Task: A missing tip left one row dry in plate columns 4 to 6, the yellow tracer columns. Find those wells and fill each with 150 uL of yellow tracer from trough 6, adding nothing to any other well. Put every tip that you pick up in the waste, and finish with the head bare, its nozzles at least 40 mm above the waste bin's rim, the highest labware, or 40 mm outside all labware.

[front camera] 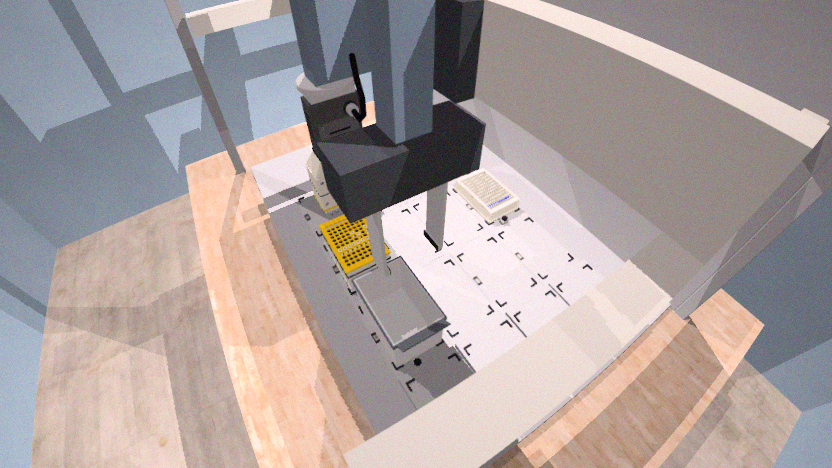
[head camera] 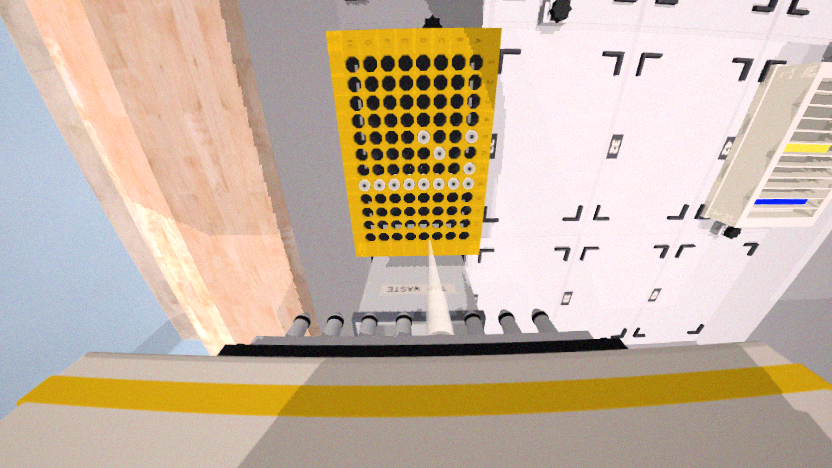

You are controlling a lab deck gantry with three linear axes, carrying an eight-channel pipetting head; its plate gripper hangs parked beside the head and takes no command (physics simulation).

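There's a pale pipette tip [head camera: 438,322] that I can see.
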